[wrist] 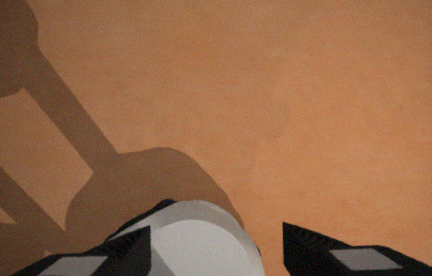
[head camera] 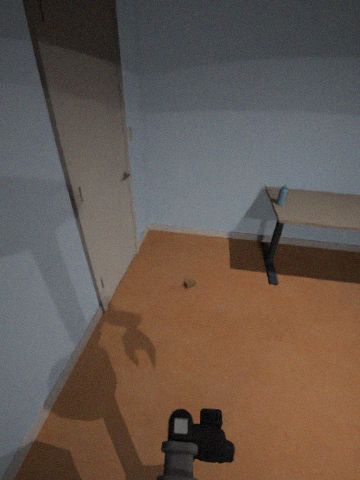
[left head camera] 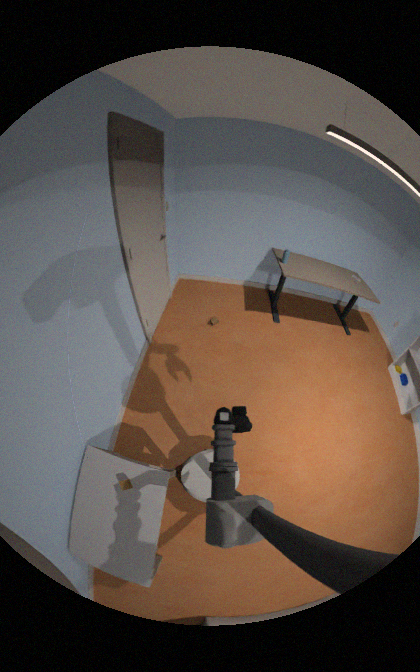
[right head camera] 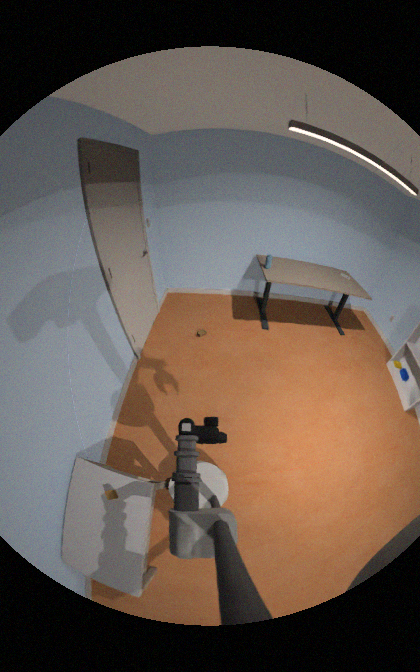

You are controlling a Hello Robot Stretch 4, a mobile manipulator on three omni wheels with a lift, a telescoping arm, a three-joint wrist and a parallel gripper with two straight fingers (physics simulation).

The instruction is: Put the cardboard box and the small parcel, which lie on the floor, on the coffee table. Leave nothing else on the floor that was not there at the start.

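Pixels of known places: gripper, fingertip midpoint: [wrist: 217, 244]; robot's base, origin of the base link: [right head camera: 199, 486].
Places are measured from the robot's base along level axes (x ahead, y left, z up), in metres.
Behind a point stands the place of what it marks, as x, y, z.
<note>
A small brown object [head camera: 189, 283] @(1.602, -0.015, 0.022) [left head camera: 213, 321] [right head camera: 201, 332] @(1.603, -0.025, 0.022), box-like, lies on the floor between the door and the desk; whether it is the cardboard box or the parcel is too small to tell. Another small box [left head camera: 125, 484] [right head camera: 111, 494] @(-0.090, 0.467, 0.473), yellow-brown, rests on the low grey-white coffee table [left head camera: 92, 520] [right head camera: 82, 525] @(-0.395, 0.693, 0.423) at the lower left. My gripper [wrist: 217, 244] @(0.273, -0.088, 0.569) is open and empty, high above the floor in front of my base and away from both boxes. Its fingers are hidden below the wrist in the head views.
A desk [head camera: 320, 207] @(1.959, -1.153, 0.693) [left head camera: 325, 275] [right head camera: 310, 275] @(1.877, -1.342, 0.693) with a blue bottle [head camera: 282, 195] @(1.947, -0.779, 0.790) [left head camera: 285, 256] [right head camera: 268, 261] @(1.946, -0.787, 0.785) stands at the far wall. A door [head camera: 92, 150] @(1.548, 0.653, 1.200) is on the left. A white shelf unit with yellow and blue things is at the right. The coffee table stands close beside my base [wrist: 205, 245] @(0.140, -0.068, 0.186).
</note>
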